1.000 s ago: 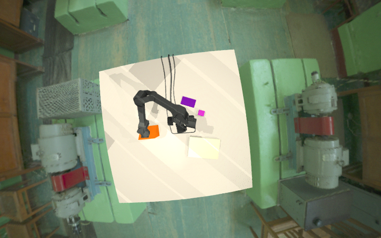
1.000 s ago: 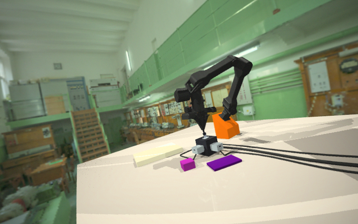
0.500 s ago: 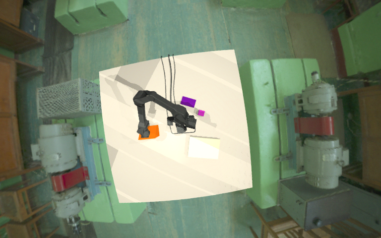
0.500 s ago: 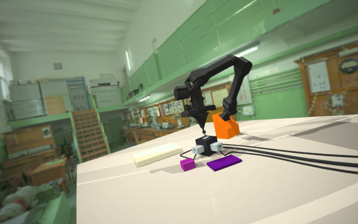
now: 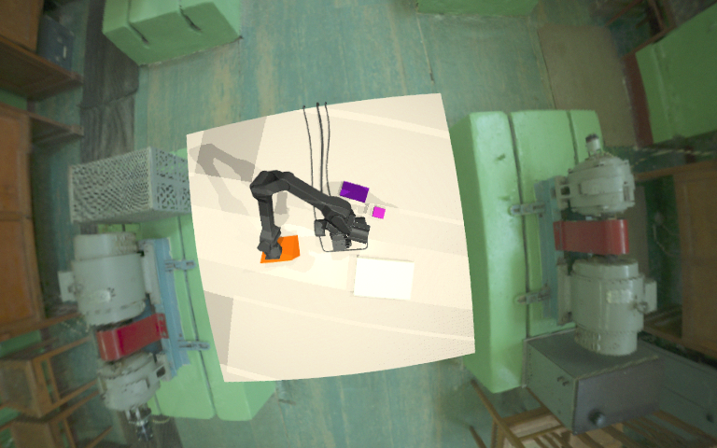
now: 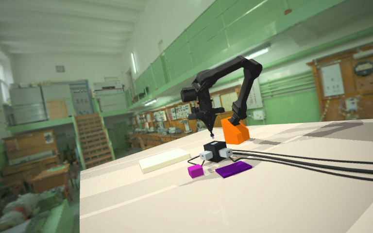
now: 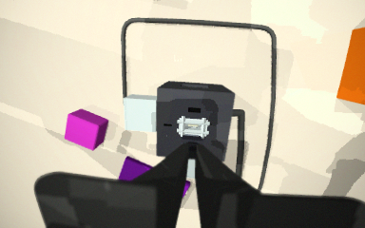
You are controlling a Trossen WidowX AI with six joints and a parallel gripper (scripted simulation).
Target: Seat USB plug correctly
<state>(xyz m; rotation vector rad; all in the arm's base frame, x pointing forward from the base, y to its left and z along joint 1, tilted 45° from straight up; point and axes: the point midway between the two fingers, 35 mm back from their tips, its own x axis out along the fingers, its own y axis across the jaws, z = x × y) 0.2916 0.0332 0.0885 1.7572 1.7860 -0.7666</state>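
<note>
Right now my gripper tip is 2 cm above the USB plug. Also, from my gripper tip: dark purple flat block (15 cm to the left, 13 cm below, 6 cm ahead); then cream slab (25 cm to the right, 16 cm ahead, 12 cm below); then magenta cube (16 cm ahead, 12 cm below, 5 cm to the left).
</note>
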